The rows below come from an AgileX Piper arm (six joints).
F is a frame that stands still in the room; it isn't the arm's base.
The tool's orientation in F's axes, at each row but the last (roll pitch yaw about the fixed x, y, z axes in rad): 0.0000 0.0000 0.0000; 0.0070 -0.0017 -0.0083; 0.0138 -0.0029 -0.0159; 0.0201 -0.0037 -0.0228; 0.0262 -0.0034 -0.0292; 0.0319 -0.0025 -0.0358; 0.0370 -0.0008 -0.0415; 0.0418 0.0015 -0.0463; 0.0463 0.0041 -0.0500; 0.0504 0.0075 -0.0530; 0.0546 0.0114 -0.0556; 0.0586 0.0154 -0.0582
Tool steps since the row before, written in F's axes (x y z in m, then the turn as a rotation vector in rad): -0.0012 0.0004 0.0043 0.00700 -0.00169 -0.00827; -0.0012 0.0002 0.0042 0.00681 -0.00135 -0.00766; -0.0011 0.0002 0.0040 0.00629 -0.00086 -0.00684; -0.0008 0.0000 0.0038 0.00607 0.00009 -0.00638; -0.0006 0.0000 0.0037 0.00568 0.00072 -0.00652; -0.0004 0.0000 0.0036 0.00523 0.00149 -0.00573; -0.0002 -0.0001 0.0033 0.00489 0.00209 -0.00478; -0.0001 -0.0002 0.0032 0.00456 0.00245 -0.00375; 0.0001 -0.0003 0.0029 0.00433 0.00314 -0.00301; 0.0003 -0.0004 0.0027 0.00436 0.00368 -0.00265; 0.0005 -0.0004 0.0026 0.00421 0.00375 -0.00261; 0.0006 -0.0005 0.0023 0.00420 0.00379 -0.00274
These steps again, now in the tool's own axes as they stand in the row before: -0.0012 0.0004 0.0043 0.00700 -0.00169 -0.00827; -0.0012 0.0002 0.0042 0.00681 -0.00135 -0.00766; -0.0011 0.0002 0.0040 0.00628 -0.00085 -0.00685; -0.0008 0.0001 0.0038 0.00604 0.00010 -0.00641; -0.0006 0.0001 0.0037 0.00563 0.00071 -0.00656; -0.0004 0.0001 0.0036 0.00516 0.00149 -0.00579; -0.0002 0.0000 0.0033 0.00480 0.00211 -0.00487; -0.0001 -0.0001 0.0032 0.00445 0.00250 -0.00385; 0.0001 -0.0002 0.0029 0.00418 0.00321 -0.00314; 0.0003 -0.0002 0.0027 0.00418 0.00377 -0.00281; 0.0005 -0.0002 0.0026 0.00402 0.00383 -0.00278; 0.0006 -0.0003 0.0023 0.00401 0.00386 -0.00291
